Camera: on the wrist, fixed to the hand. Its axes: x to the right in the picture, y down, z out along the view.
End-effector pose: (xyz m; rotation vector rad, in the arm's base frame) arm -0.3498 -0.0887 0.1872 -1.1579 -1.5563 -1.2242
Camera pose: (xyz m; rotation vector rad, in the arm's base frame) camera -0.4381 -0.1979 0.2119 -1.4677 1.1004 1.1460
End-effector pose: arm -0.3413 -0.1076 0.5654 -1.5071 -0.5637 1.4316
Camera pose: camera -0.2112 -0.0784 0.6160 0.3971 -1.4760 -1.1215
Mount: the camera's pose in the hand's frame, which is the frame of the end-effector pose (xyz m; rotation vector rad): 0.0262 -0.0914 -0.1063 -0.1250 0.0956 -3.0650
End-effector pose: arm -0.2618 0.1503 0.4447 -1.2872 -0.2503 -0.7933
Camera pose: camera -0.3295 0.0365 0.4978 -0.1908 1.4188 1.9530
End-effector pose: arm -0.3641 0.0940 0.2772 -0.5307 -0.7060 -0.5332
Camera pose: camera -0.3548 -0.0461 0.2522 -0.8291 0.6298 2.4830
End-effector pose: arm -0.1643 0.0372 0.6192 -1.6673 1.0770 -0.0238
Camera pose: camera -0.1458 -0.0615 0.7204 1.5414 2.0559 1.6903
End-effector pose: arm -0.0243 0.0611 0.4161 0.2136 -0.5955 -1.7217
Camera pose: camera -0.0612 0.0189 0.2850 -0.5748 -0.2933 1.4236
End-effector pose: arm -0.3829 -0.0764 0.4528 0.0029 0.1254 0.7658
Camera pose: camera -0.3132 -0.1288 0.3399 -0.2784 0.0435 -2.2918
